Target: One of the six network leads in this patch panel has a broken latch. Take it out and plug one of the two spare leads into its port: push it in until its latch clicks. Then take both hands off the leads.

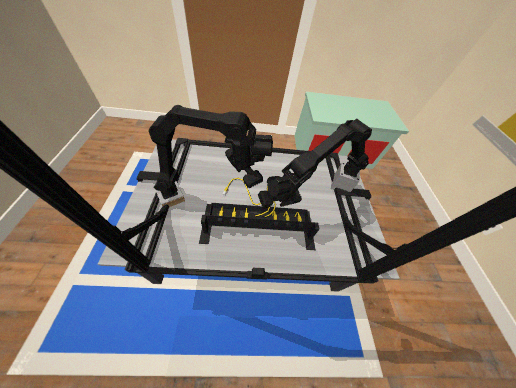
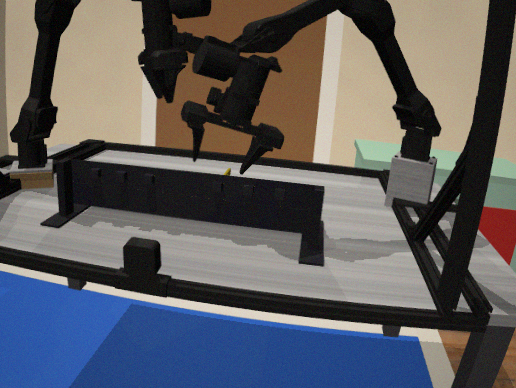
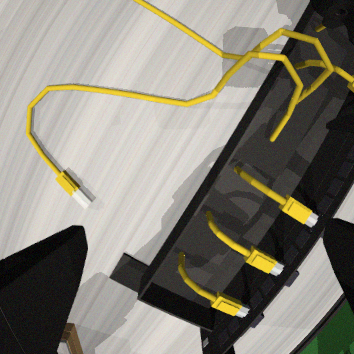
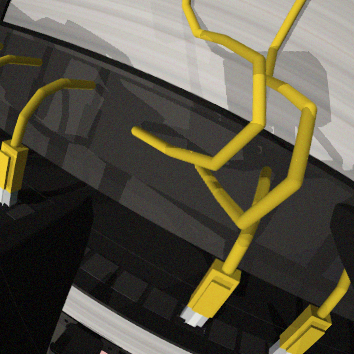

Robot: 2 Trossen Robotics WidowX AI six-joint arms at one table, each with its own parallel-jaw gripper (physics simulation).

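Seen in the pictures: left gripper, between the fingertips: point(image 1: 244, 179) point(image 2: 164, 100) point(image 3: 209, 236); right gripper, between the fingertips: point(image 1: 271, 207) point(image 2: 217, 167) point(image 3: 329, 71) point(image 4: 219, 212); left arm's base, origin of its link: point(image 1: 169, 192) point(image 2: 32, 164); right arm's base, origin of its link: point(image 1: 350, 171) point(image 2: 415, 157).
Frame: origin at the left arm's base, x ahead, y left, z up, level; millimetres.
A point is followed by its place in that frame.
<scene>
The black patch panel point(image 1: 260, 225) @[x 284, y -355, z 8 mm] point(image 2: 190, 200) @[x 293, y -361, z 12 mm] holds six yellow leads in a row, including one point(image 1: 221, 212) @[x 154, y -241, z 51 mm] point(image 3: 228, 305) @[x 155, y -244, z 51 mm] near its left end and another point(image 1: 274, 215) @[x 346, y -359, z 50 mm] point(image 4: 215, 295) @[x 349, y -365, z 51 mm] right of the middle gap. I cannot tell which latch is broken or whether the plugs are fully seated. A spare lead's plug point(image 1: 226, 190) @[x 251, y -88, z -35 mm] point(image 3: 68, 183) @[x 254, y -83, z -31 mm] lies on the table behind the panel; the other spare's plug does not show clearly. My right gripper point(image 2: 218, 166) @[x 355, y -322, z 60 mm] point(image 4: 219, 212) @[x 355, y -322, z 60 mm] is open and empty, just above the panel. My left gripper point(image 2: 165, 98) @[x 276, y -212, z 171 mm] point(image 3: 209, 236) @[x 276, y -212, z 171 mm] is open and empty, higher and behind the panel.
Loose yellow cables point(image 3: 187, 104) point(image 4: 300, 150) cross over the panel's tray beneath the right gripper. The black table frame has a block point(image 1: 258, 272) @[x 173, y -518, z 10 mm] point(image 2: 142, 260) @[x 174, y -527, z -11 mm] at its front edge. A green cabinet point(image 1: 350, 112) stands behind the table at the right.
</scene>
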